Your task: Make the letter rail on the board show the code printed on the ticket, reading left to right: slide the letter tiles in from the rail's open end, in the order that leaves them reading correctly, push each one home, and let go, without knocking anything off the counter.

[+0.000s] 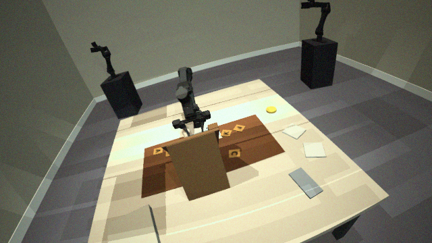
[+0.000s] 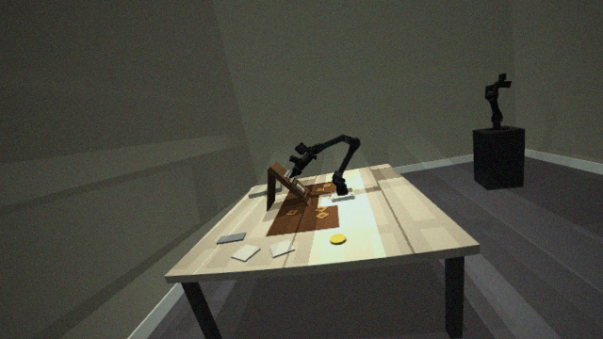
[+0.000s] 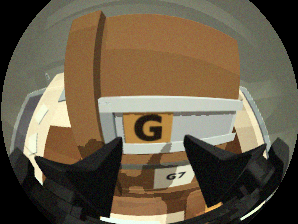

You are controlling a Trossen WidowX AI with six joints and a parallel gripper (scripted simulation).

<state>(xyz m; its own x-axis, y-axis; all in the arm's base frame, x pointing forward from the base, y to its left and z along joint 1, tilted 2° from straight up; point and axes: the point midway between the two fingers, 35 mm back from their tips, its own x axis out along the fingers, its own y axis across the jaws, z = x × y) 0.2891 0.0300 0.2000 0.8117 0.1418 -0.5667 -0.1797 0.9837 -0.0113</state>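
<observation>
My gripper tip is 2 cm short of the orange tile marked g, 1 cm to the right of it and 1 cm above it. From my gripper tip the other things lie so: brown mat (12 cm behind, 19 cm below); then white ticket (3 cm behind, 5 cm to the right, 10 cm below); then tile marked c (3 cm behind, 16 cm to the left, 19 cm below).
</observation>
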